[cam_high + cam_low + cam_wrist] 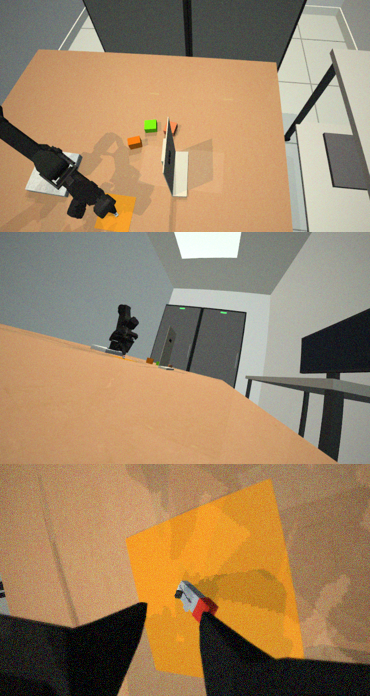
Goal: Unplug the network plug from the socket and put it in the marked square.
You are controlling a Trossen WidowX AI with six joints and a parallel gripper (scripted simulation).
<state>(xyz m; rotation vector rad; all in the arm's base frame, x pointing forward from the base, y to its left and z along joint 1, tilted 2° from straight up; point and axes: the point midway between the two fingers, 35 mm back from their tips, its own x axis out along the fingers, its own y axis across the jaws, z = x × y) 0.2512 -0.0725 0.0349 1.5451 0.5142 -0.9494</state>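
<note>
The network plug lies 20 mm below my gripper tip. Also, from my gripper tip: upright panel 190 mm to the left, 160 mm ahead, 90 mm above; orange marked square 30 mm below.
</note>
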